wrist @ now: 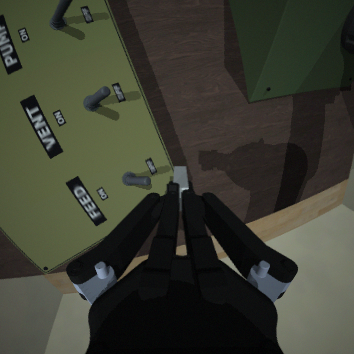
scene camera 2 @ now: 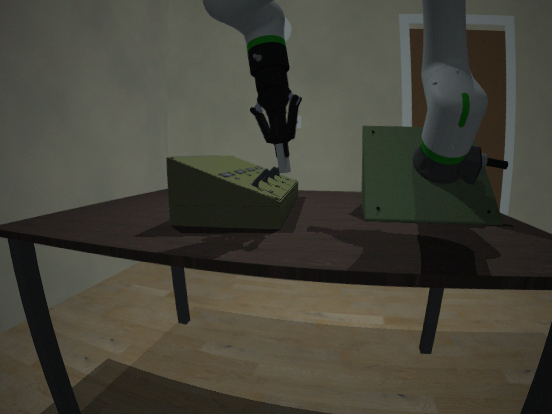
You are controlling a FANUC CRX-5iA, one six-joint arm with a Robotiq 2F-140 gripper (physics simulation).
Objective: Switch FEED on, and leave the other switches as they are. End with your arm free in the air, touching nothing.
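Pixels of known places: gripper, between the fingertips: (wrist: 179, 175) (scene camera 2: 285, 172); arm's base, origin of its link: (scene camera 2: 438, 163).
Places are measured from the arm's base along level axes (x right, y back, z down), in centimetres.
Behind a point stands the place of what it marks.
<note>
The olive switch box (scene camera 2: 200, 200) @(x -35.0, y -53.1, z 8.0 cm) (wrist: 30, 215) @(x -26.5, y -58.4, z -0.1 cm) has a sloped top with labelled toggle switches. In the wrist view the FEED lever (wrist: 138, 180) @(x -24.9, y -42.2, z 2.2 cm) is lowest and leans toward its OFF label (wrist: 151, 166) @(x -24.9, y -40.4, z 6.8 cm). The VENT lever (wrist: 97, 98) @(x -13.9, y -45.1, z 2.4 cm) and PUMP lever (wrist: 60, 16) @(x -2.6, y -48.6, z 3.8 cm) also lean to their OFF side. My gripper (scene camera 2: 284, 167) @(x -25.1, y -36.6, z 2.3 cm) (wrist: 179, 175) @(x -25.1, y -36.6, z 2.3 cm) is shut with nothing between its fingers. Its tips point down near the box's low edge, on the OFF side of the FEED lever. A gap shows between tips and lever in the wrist view; their height difference is hard to tell.
Both boxes stand on a dark wooden table (scene camera 2: 125, 212) @(x -28.9, y -87.5, z 14.1 cm) (wrist: 200, 110) @(x -17.6, y -29.6, z 14.1 cm). A green sloped box (scene camera 2: 390, 175) @(x -5.6, y -13.6, z 3.5 cm) (wrist: 305, 65) @(x -9.5, y -9.6, z 8.0 cm) stands to the right. A second white arm section (scene camera 2: 452, 115) @(x -19.3, y -0.1, z -10.9 cm) with a dark round end hangs in front of that green box in the scene view.
</note>
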